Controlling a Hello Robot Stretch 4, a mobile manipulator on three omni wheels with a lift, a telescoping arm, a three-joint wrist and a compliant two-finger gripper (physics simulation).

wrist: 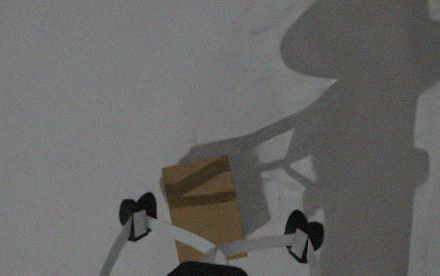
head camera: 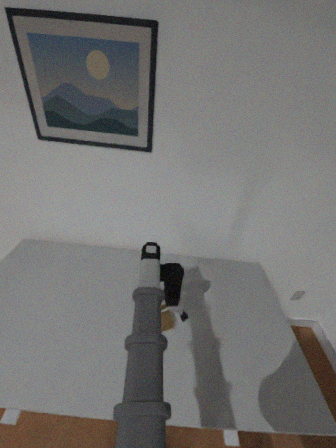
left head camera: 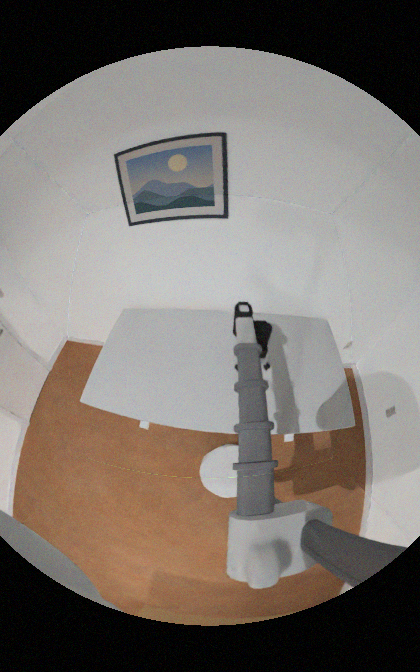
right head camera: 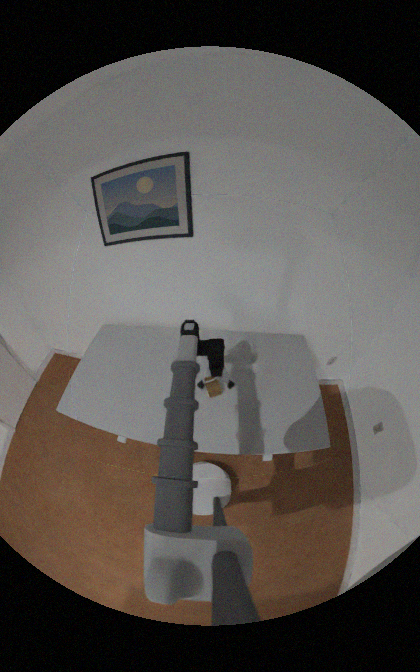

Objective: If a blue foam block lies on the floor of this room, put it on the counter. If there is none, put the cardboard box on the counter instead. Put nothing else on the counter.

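A small brown cardboard box [head camera: 167, 321] [right head camera: 213, 387] [wrist: 205, 215] sits on a wide pale grey surface [head camera: 75, 325] [left head camera: 175, 365] [right head camera: 135, 380] [wrist: 75, 100] with white legs. My gripper [right head camera: 215, 384] [wrist: 220, 217] is open, pointing down over the box. In the wrist view its fingertips stand apart, one left and one right of the box, with gaps on both sides. The gap is larger on the right. Shadows of the fingers cross the box top. The arm hides the left finger in the head camera view. No blue foam block shows on the visible floor.
My telescoping arm [head camera: 142, 360] [left head camera: 254, 410] [right head camera: 176, 425] reaches over the surface. A framed mountain picture [head camera: 92, 82] [left head camera: 172, 180] [right head camera: 142, 200] hangs on the back wall. A white round shape [left head camera: 216, 472] [right head camera: 207, 492] is low in front of the surface, over the brown floor [left head camera: 125, 500] [right head camera: 90, 510].
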